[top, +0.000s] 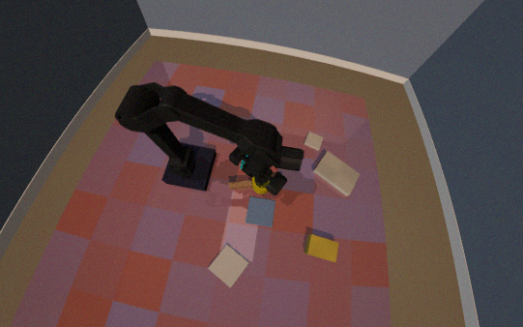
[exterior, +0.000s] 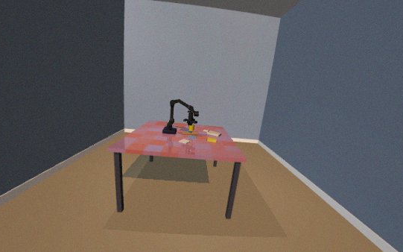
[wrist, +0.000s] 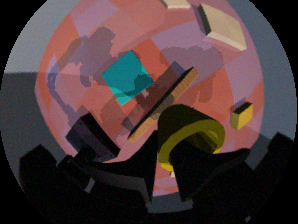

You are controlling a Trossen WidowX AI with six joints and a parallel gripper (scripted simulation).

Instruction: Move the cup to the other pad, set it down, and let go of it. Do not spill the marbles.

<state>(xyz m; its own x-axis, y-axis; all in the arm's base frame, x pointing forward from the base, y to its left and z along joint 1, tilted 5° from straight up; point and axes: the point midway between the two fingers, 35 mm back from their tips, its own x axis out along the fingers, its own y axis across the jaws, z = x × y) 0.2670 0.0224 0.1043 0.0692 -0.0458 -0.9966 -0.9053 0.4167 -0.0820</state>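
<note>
My gripper tip is now 110 mm to the right of the teal pad, 110 mm above it and 30 mm past it. Also, from my gripper tip: orange bar 90 mm below, 10 mm to the left, 10 mm ahead; then cup 20 mm ahead, 10 mm to the right; then yellow block 300 mm ahead, 170 mm to the right, 80 mm below.
</note>
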